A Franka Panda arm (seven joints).
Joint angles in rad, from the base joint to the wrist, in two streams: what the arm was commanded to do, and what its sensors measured. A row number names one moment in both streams.
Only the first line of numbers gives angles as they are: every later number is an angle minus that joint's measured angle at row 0.
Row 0, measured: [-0.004, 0.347, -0.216, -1.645, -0.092, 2.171, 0.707]
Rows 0 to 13, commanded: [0.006, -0.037, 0.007, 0.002, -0.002, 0.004, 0.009]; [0.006, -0.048, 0.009, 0.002, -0.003, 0.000, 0.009]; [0.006, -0.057, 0.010, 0.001, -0.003, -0.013, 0.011]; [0.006, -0.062, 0.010, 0.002, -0.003, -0.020, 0.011]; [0.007, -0.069, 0.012, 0.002, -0.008, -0.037, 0.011]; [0.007, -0.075, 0.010, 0.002, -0.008, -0.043, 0.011]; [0.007, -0.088, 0.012, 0.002, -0.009, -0.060, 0.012]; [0.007, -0.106, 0.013, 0.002, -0.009, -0.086, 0.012]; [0.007, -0.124, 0.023, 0.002, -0.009, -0.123, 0.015]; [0.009, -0.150, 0.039, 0.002, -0.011, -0.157, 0.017]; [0.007, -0.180, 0.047, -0.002, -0.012, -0.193, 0.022]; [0.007, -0.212, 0.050, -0.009, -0.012, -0.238, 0.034]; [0.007, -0.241, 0.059, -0.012, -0.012, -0.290, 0.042]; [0.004, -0.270, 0.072, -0.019, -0.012, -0.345, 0.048]
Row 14, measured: [0.010, -0.166, 0.038, 0.010, 0.000, -0.212, 0.012]
